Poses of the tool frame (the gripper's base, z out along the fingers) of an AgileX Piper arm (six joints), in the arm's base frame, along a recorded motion.
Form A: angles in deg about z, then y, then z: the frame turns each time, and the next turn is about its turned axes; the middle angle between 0 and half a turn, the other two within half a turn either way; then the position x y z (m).
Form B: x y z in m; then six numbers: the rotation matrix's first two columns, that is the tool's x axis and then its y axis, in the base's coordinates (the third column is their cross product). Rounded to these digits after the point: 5 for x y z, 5 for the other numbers.
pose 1, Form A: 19.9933 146.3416 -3.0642 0.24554 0.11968 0.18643
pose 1, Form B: 0.24554 0.11968 0.18643 -0.76280 -0.33442 -0.55345 -0.38323 0.92318 -0.02963
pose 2, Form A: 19.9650 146.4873 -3.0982 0.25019 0.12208 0.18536
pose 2, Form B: 0.25019 0.12208 0.18536 -0.76406 -0.33507 -0.55131 -0.38330 0.92314 -0.02984
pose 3, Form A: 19.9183 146.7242 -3.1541 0.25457 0.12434 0.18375
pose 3, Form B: 0.25457 0.12434 0.18375 -0.76609 -0.33612 -0.54784 -0.38341 0.92308 -0.03019
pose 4, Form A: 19.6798 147.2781 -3.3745 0.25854 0.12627 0.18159
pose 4, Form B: 0.25854 0.12627 0.18159 -0.77097 -0.33825 -0.53962 -0.38281 0.92328 -0.03182
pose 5, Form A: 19.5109 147.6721 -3.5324 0.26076 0.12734 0.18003
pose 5, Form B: 0.26076 0.12734 0.18003 -0.77439 -0.33976 -0.53375 -0.38243 0.92340 -0.03295
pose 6, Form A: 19.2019 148.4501 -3.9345 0.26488 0.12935 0.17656
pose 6, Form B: 0.26488 0.12935 0.17656 -0.78031 -0.34442 -0.52201 -0.38334 0.92291 -0.03590
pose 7, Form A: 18.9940 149.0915 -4.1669 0.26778 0.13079 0.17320
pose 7, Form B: 0.26778 0.13079 0.17320 -0.78548 -0.34722 -0.51231 -0.38356 0.92276 -0.03732
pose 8, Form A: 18.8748 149.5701 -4.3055 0.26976 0.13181 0.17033
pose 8, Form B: 0.26976 0.13181 0.17033 -0.78930 -0.34919 -0.50505 -0.38384 0.92262 -0.03802
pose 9, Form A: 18.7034 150.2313 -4.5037 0.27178 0.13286 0.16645
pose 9, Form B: 0.27178 0.13286 0.16645 -0.79448 -0.35187 -0.49497 -0.38424 0.92241 -0.03899
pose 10, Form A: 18.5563 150.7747 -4.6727 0.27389 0.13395 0.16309
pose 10, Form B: 0.27389 0.13395 0.16309 -0.79866 -0.35403 -0.48662 -0.38458 0.92224 -0.03977
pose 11, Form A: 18.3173 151.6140 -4.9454 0.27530 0.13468 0.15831
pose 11, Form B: 0.27530 0.13468 0.15831 -0.80499 -0.35730 -0.47364 -0.38511 0.92196 -0.04098
